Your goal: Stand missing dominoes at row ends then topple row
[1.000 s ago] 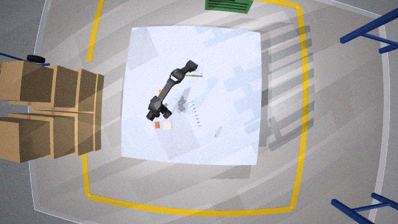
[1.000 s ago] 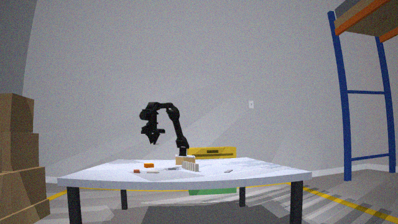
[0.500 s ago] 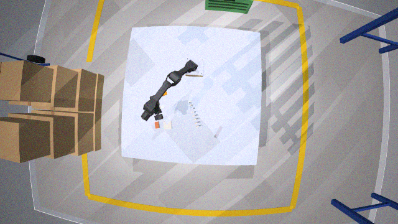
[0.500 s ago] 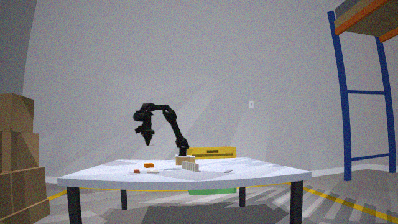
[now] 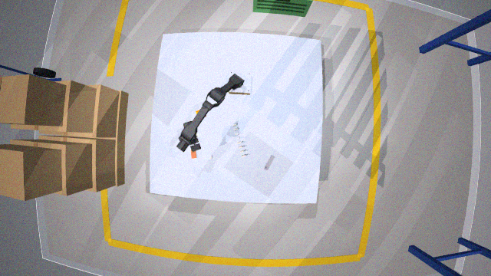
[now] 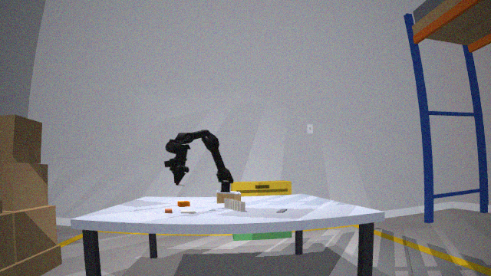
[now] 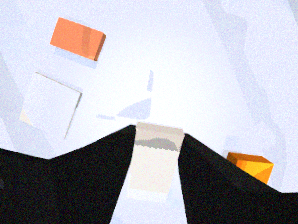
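Now: gripper tip 12 cm short of the small red-orange block, 3 cm to the left of it and 12 cm above it. The rest, counted from my gripper tip: grey piece (19 cm ahead, 51 cm to the left, 13 cm below); orange cube (17 cm behind, 3 cm to the left, 12 cm below).
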